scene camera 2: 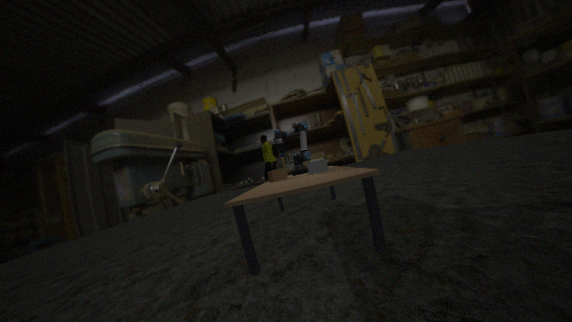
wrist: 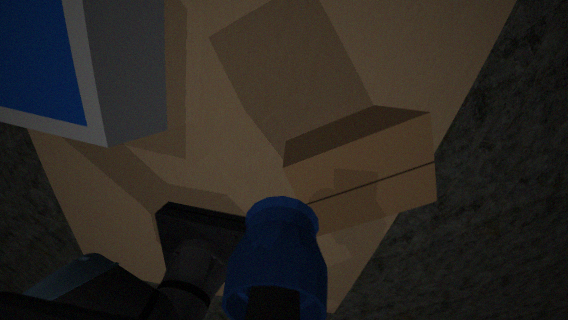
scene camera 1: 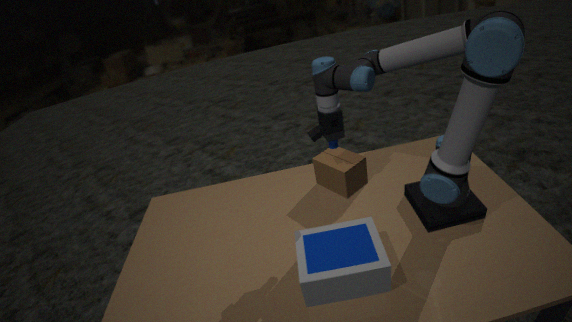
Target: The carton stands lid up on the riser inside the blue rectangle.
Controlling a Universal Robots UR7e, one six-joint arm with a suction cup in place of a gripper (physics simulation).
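Frame: origin at the arm's base, x back, y right, z up, level; millimetres.
Seen in the pictures: hand, its tool point: (scene camera 2: 282, 156) (wrist: 281, 226) (scene camera 1: 333, 146); arm's base, origin of its link: (scene camera 2: 299, 170) (wrist: 204, 259).
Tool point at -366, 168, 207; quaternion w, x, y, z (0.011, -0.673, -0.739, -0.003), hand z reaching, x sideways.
Offsets run from my tool point to a thing's top centre, as dx, dy, dz. Level surfaces: height alone.
The brown carton @(+36, +109, -124) (scene camera 1: 339, 170) (scene camera 2: 277, 174) (wrist: 357, 159) stands on the table at the back, with its lid seam facing up. My suction cup (scene camera 1: 332, 144) (wrist: 279, 214) hangs over the back left edge of the carton's top, very close to it; I cannot tell if it touches. The suction is off and nothing hangs from the cup. The grey riser @(-91, -340, -134) (scene camera 1: 343, 280) (scene camera 2: 318, 165) (wrist: 126, 67) stands nearer the table's front, with the blue rectangle @(-91, -340, -134) (scene camera 1: 339, 247) (wrist: 35, 55) on its top. Nothing is on the rectangle.
The arm's black base (scene camera 1: 444, 207) stands to the right of the carton and the riser. The wooden table @(dz -254) (scene camera 1: 207, 240) (scene camera 2: 299, 184) ends close behind the carton. A dark workshop floor lies all around it.
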